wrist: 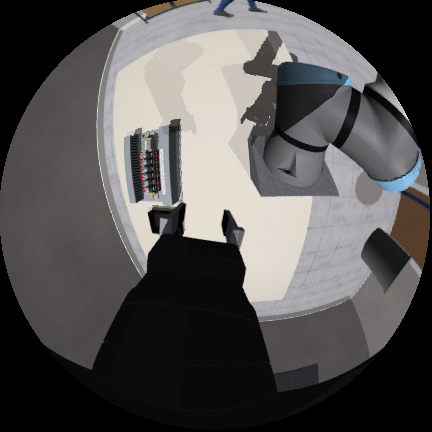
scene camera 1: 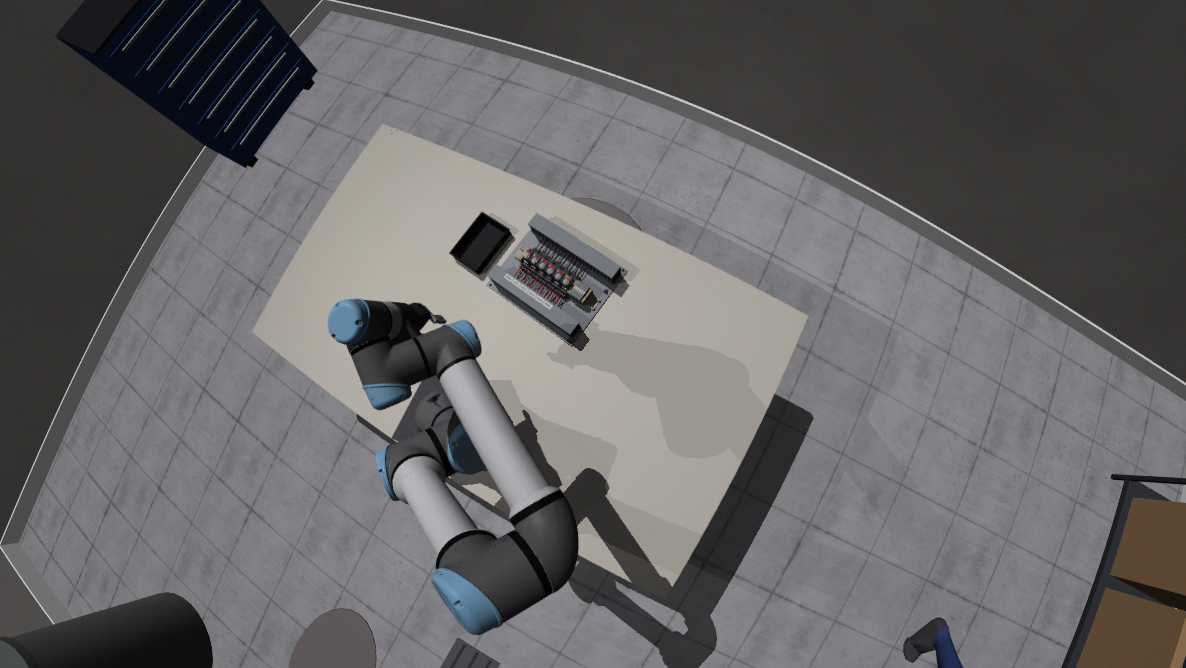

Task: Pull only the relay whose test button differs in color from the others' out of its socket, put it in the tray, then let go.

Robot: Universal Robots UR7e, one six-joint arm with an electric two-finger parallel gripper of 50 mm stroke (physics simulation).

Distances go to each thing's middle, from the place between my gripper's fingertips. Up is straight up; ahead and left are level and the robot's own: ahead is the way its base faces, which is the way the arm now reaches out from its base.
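There's a grey panel [scene camera 1: 583, 314] here, and my gripper is 13 cm to the left of it, 29 cm short of it and 33 cm above it.
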